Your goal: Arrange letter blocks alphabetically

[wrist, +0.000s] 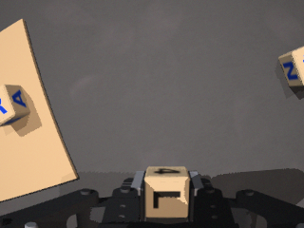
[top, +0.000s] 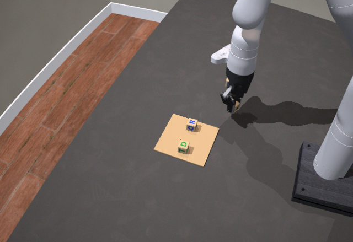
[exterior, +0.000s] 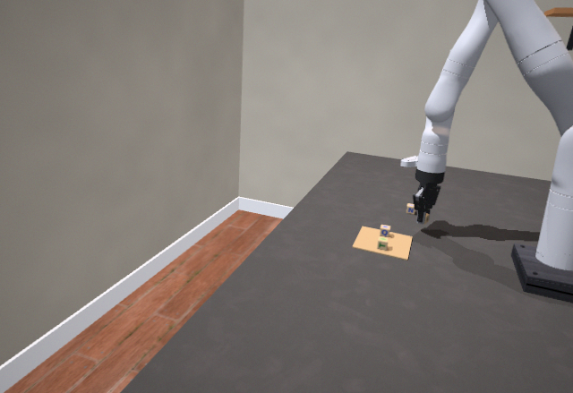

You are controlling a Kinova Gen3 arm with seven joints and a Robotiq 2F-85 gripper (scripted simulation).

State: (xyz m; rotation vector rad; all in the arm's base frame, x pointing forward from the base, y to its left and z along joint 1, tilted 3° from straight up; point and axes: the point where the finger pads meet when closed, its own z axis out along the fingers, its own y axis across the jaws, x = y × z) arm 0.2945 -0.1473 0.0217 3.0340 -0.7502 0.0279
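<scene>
My hand is 130 mm to the right of the tan mat, 110 mm short of it and 40 mm above it.
</scene>
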